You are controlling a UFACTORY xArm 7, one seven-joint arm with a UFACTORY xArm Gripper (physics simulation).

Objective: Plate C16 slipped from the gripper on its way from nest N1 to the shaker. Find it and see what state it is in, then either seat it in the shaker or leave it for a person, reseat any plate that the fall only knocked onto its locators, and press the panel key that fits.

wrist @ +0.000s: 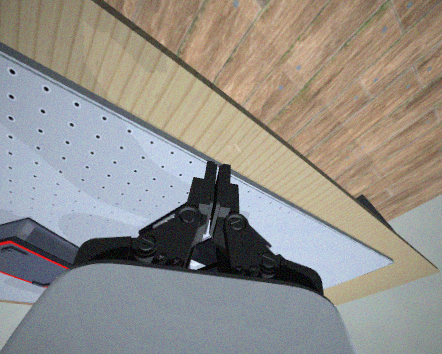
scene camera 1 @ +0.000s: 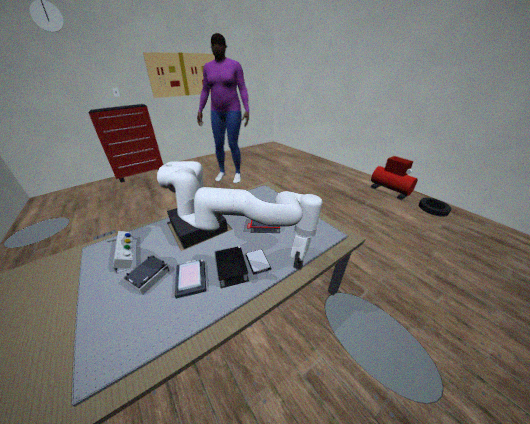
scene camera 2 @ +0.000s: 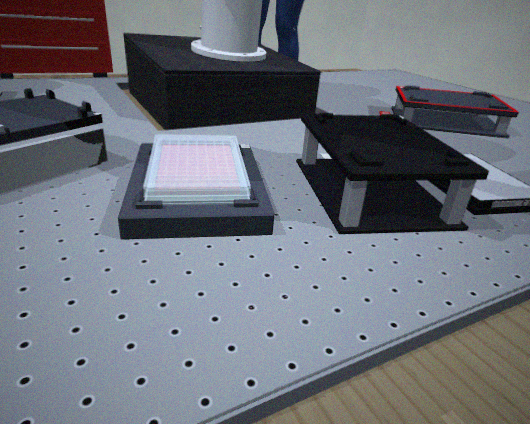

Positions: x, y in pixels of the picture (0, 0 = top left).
Labels:
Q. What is my gripper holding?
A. Nothing.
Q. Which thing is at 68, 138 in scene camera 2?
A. A shaker.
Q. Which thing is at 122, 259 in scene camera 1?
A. A button box.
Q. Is my gripper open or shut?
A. Shut.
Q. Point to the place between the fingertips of my gripper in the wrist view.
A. At 215, 178

